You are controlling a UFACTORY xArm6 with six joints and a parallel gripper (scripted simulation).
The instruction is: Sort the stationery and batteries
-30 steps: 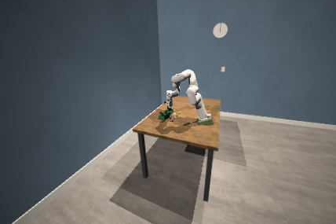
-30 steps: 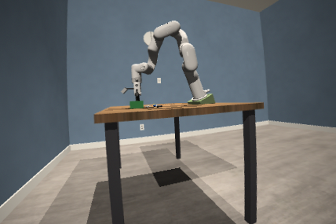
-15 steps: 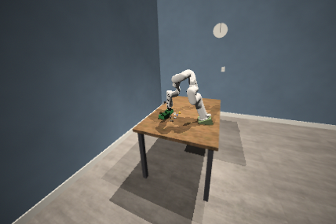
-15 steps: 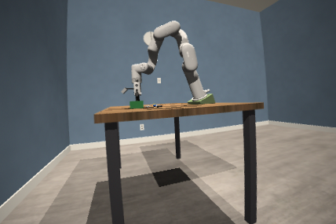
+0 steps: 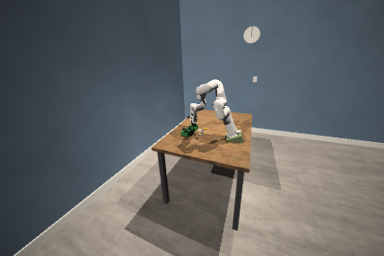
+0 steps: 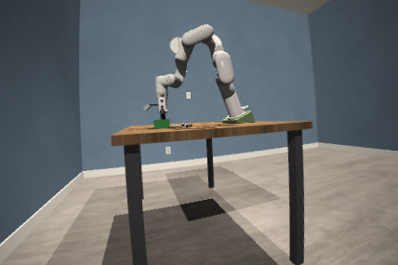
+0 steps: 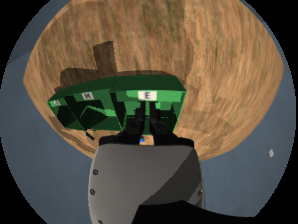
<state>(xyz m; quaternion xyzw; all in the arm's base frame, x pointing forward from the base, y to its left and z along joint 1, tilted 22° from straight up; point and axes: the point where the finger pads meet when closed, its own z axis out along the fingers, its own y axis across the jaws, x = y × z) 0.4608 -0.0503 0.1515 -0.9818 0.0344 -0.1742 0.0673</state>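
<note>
My hand is 1 cm short of the bin, 8 cm to the right of it and 1 cm above it. Round my hand: blue battery: 13 cm behind, 3 cm to the left, 3 cm below; pale patterned piece: 8 cm behind, 3 cm below; white ring: 7 cm behind, 11 cm to the left, 3 cm below.
</note>
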